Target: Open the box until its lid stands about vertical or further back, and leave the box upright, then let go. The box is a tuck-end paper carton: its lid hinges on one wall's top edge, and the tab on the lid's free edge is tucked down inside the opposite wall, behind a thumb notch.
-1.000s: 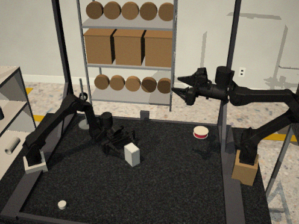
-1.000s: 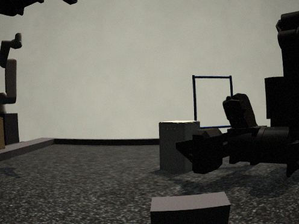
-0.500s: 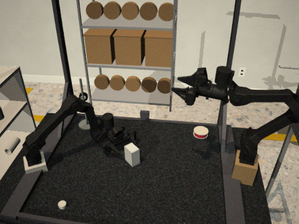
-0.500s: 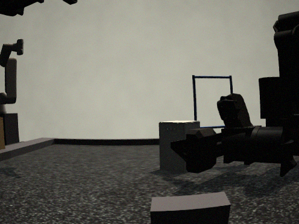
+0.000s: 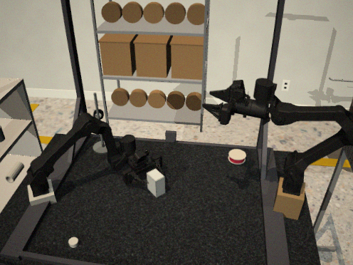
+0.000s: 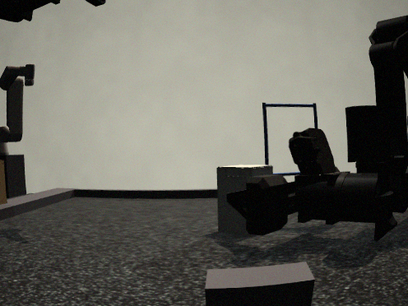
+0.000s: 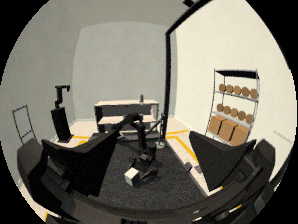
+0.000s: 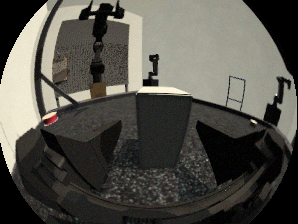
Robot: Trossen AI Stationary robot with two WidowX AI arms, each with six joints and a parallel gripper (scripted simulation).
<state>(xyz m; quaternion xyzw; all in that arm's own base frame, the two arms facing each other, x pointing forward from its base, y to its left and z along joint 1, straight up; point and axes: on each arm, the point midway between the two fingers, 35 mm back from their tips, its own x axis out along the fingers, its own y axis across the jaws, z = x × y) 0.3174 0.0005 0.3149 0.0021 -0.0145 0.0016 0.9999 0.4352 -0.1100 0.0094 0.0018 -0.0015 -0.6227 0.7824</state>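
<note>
The box lies 40 mm ahead of my right hand and 30 mm to the left of it.
Right now my left hand is 370 mm above the box, 220 mm to the left of it and 20 mm short of it.
</note>
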